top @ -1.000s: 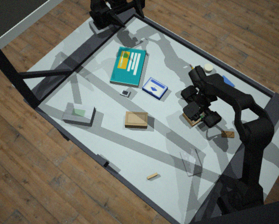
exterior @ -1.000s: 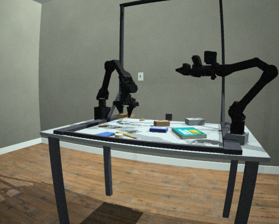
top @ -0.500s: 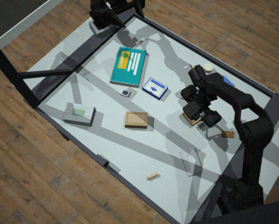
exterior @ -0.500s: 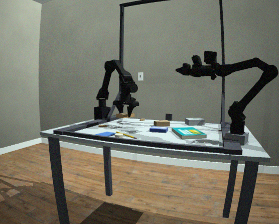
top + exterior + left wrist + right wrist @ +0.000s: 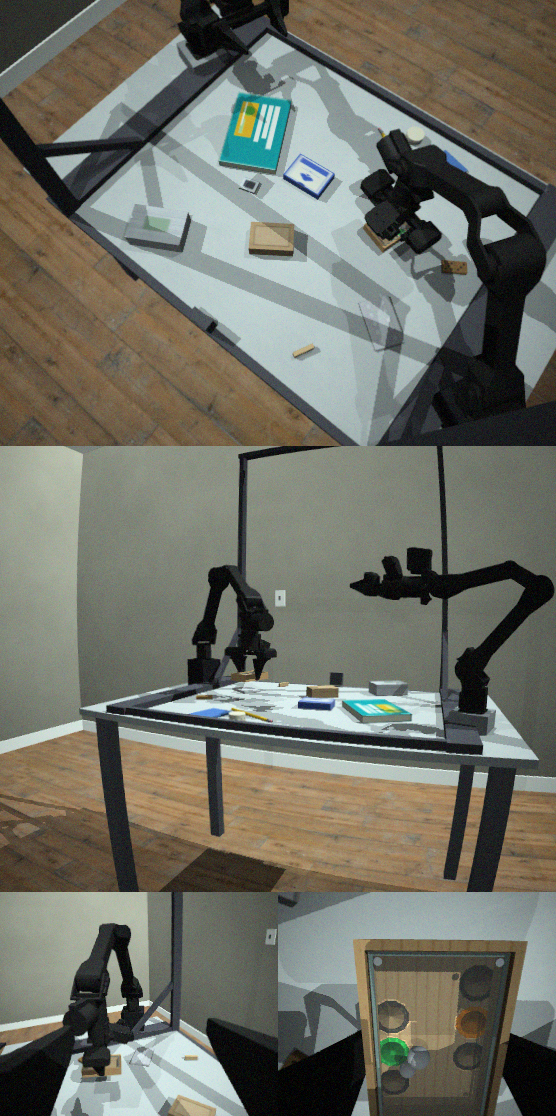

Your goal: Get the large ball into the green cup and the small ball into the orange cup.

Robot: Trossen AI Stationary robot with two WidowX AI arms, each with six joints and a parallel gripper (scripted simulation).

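Right now the covered wooden puzzle is 3 cm below my right hand.
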